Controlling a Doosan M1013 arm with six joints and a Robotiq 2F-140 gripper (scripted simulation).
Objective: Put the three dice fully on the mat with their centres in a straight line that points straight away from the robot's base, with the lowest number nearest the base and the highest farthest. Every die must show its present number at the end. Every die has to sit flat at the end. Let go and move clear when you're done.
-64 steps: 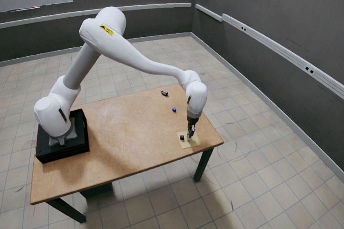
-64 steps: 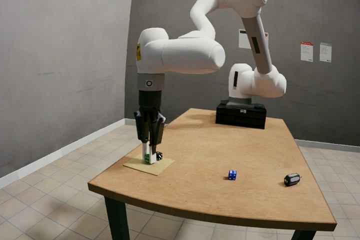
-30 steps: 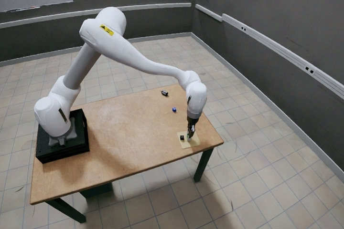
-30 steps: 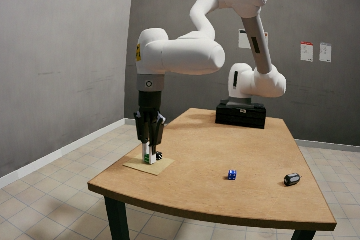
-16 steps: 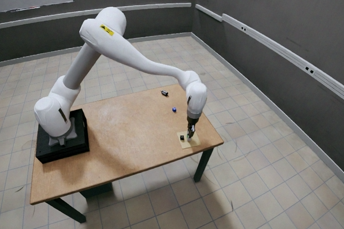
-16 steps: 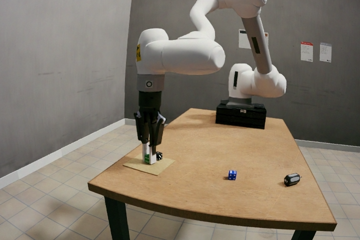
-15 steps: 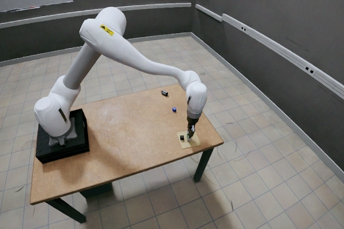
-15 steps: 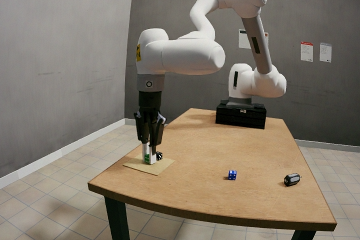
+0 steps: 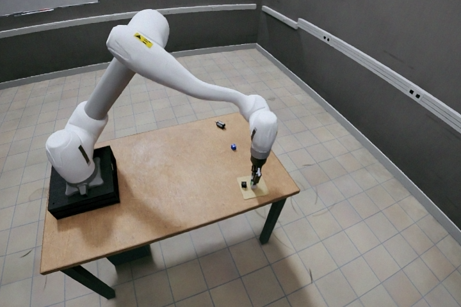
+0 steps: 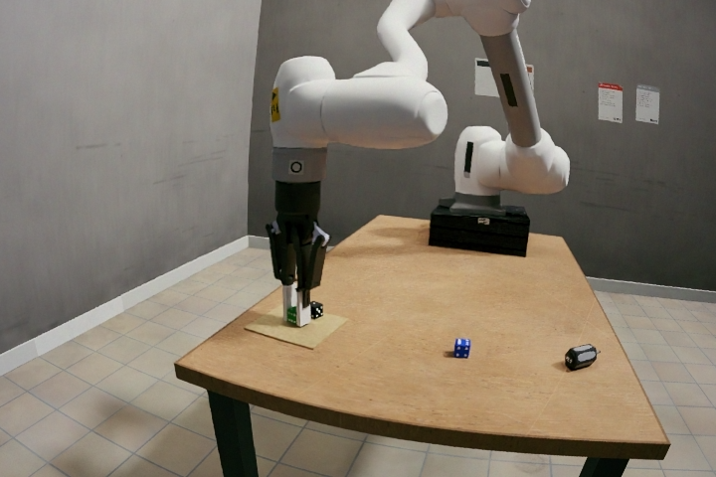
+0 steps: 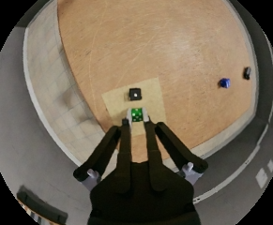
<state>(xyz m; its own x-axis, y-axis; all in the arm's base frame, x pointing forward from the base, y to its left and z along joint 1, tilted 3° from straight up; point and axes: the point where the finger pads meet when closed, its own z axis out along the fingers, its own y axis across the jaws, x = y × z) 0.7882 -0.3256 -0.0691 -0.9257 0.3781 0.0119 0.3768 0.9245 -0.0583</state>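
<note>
Now: hand 2 cm above the green die. Also, from my hand: tan mat 4 cm below; blue die 29 cm to the left, 3 cm below, 3 cm ahead; black die 4 cm behind, 3 cm below, 2 cm to the left.
</note>
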